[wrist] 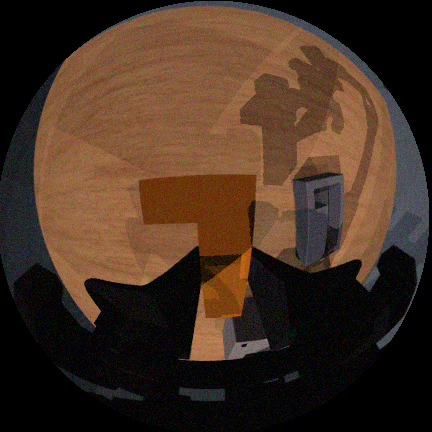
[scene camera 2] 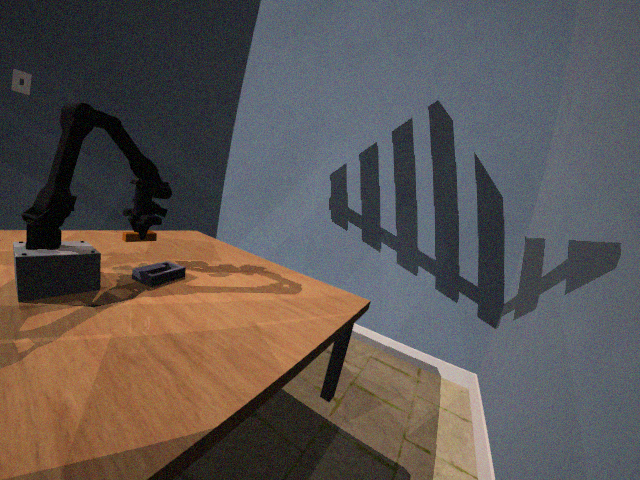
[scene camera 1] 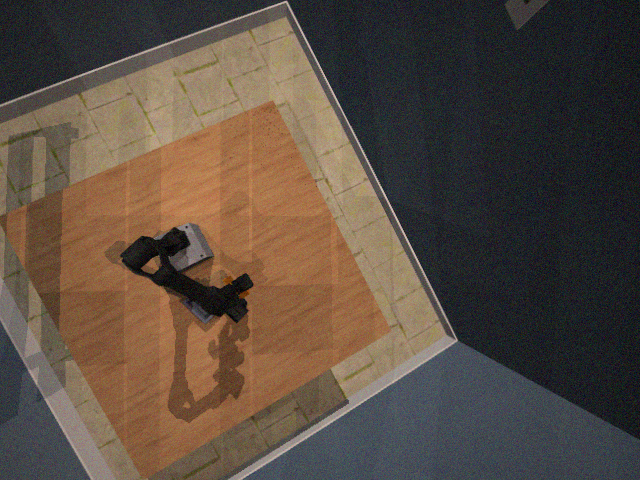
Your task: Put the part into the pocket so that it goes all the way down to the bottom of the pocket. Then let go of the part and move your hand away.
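Frame: origin at the arm's base, x right, y ahead, z up, level; metres.
Seen in the pictures: gripper, fingertip midpoint: [wrist: 221, 249] [scene camera 2: 140, 238] [scene camera 1: 233, 288]; arm's base at its link origin: [scene camera 2: 42, 246] [scene camera 1: 179, 240].
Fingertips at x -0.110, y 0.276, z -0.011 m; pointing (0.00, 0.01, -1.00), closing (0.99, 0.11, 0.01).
Observation:
Offsets run from my fingertips to a thing's top centre. Level surfaces: height alone.
The orange L-shaped part {dx -0.015, dy -0.002, dz +0.024 m} [scene camera 1: 244, 294] [scene camera 2: 130, 237] [wrist: 225, 215] hangs level above the table, with its shadow apart from it in the wrist view. My gripper [scene camera 2: 143, 236] [wrist: 221, 249] is shut on one arm of the L; the other arm sticks out to the left in the wrist view. The grey-purple block with the pocket {dx +0.175, dy +0.013, dz -0.058 m} [scene camera 1: 199, 311] [scene camera 2: 170, 277] [wrist: 310, 235] lies on the table, to the right of the part in the wrist view. Its pocket opens upward and shows no part in it. In scene camera 1 the arm hides the fingertips and some of the block.
The grey base box [scene camera 1: 199, 250] [scene camera 2: 56, 276] [wrist: 252, 346] of the arm stands on the wooden table {dz -0.094 m} [scene camera 1: 289, 248] [scene camera 2: 217, 351] [wrist: 150, 100], close to the pocket block. The arm arches above the block in scene camera 1. Shadows of the arm fall across the table.

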